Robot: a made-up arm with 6 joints.
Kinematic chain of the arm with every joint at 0, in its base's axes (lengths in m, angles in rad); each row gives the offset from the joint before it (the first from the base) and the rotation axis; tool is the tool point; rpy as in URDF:
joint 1: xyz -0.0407 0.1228 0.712 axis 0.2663 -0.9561 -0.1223
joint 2: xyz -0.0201 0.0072 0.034 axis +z
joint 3: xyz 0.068 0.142 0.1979 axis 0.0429 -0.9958 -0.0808
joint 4: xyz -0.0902 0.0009 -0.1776 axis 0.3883 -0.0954 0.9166
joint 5: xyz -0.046 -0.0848 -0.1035 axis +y
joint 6: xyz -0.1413 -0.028 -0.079 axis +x
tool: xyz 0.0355 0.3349 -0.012 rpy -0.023 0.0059 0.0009
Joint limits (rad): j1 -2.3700..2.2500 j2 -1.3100..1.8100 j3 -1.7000..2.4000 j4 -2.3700..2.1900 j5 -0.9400..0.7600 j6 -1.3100..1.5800
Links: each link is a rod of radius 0.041 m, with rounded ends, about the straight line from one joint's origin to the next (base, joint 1, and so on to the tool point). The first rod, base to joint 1, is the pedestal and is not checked.
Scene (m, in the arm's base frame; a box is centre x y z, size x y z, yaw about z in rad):
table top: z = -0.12
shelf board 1: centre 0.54 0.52 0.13 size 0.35 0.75 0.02 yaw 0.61
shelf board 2: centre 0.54 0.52 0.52 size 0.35 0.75 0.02 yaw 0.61
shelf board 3: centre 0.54 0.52 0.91 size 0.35 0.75 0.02 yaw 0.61
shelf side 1: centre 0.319 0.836 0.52 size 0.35 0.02 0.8 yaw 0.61
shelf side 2: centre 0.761 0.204 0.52 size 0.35 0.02 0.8 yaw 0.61
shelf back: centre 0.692 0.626 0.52 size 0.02 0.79 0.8 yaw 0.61
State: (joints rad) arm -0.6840 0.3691 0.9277 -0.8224 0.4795 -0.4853
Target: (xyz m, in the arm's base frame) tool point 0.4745 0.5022 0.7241
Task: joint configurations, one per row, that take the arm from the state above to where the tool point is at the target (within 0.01 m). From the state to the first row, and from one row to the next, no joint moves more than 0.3 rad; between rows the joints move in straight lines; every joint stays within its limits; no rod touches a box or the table.
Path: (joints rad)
1: -0.5524 0.2143 0.8993 -0.9017 0.5077 -0.2490
2: -0.4208 0.0594 0.8708 -0.9811 0.5358 -0.0127
3: -0.2892 -0.0954 0.8424 -1.0604 0.5640 0.2236
4: -0.1577 -0.2503 0.8140 -1.1397 0.5922 0.4599
5: -0.1350 -0.1578 1.0179 -1.1018 0.5199 0.2116
6: -0.1123 -0.0653 1.2218 -1.0640 0.4477 -0.0366
7: -0.0896 0.0271 1.4257 -1.0261 0.3754 -0.2849

